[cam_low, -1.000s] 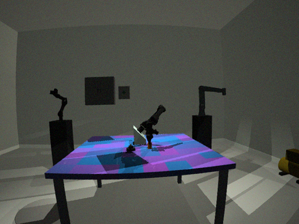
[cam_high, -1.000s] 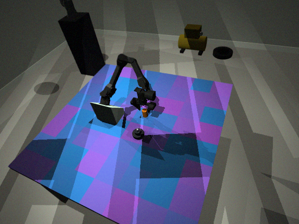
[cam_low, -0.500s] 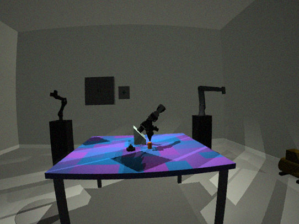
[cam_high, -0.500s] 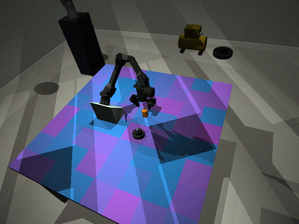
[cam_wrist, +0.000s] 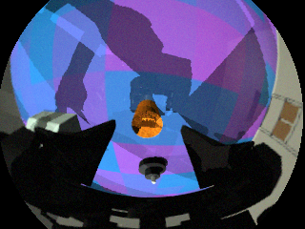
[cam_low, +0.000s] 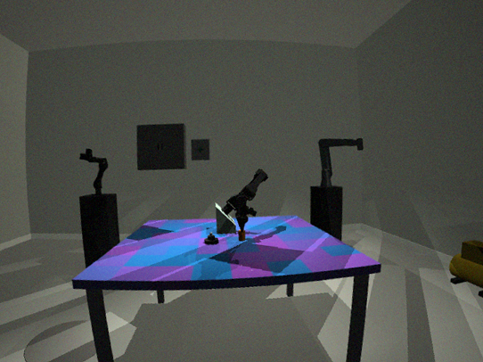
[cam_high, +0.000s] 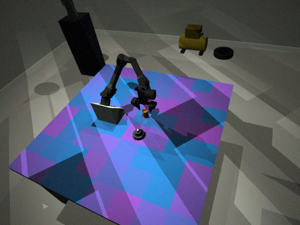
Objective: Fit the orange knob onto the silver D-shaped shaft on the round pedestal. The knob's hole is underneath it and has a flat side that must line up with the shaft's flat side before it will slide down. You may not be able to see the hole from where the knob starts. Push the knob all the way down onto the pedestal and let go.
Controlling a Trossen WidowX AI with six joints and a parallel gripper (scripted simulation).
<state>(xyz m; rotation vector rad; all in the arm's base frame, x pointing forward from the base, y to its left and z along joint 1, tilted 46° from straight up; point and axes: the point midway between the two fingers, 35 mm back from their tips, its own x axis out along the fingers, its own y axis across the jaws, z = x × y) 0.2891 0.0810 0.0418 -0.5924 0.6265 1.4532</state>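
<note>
Right now the orange knob is 20 mm below my gripper tip. From my gripper tip the other things lie so: round dark pedestal (20 mm ahead, 180 mm to the right, 30 mm below).
</note>
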